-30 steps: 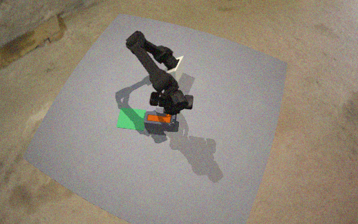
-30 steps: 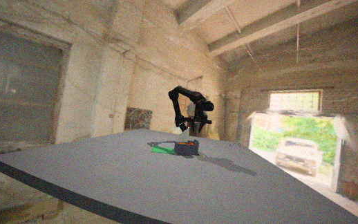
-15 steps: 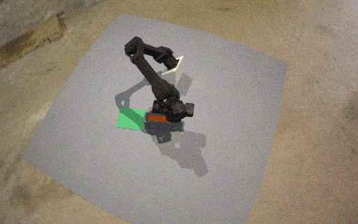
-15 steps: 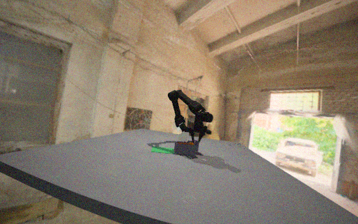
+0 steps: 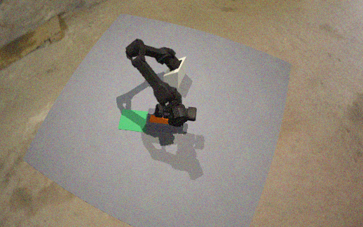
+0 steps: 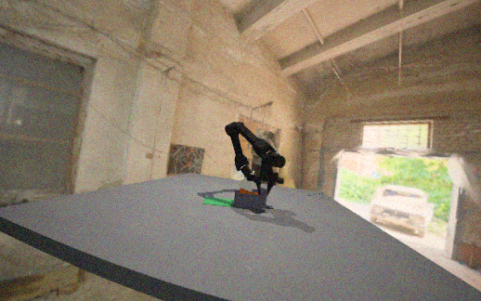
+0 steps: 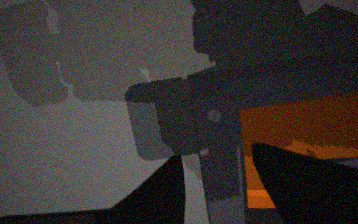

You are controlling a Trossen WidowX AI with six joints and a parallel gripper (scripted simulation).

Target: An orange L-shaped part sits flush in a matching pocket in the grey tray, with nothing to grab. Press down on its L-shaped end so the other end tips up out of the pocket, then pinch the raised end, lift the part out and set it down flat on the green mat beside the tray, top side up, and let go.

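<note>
The orange l-shaped part lies 6 cm to the right of my gripper tip and 1 cm below it. From my gripper tip the other things lie so: green mat: 4 cm ahead, 22 cm to the right, 7 cm below.
</note>
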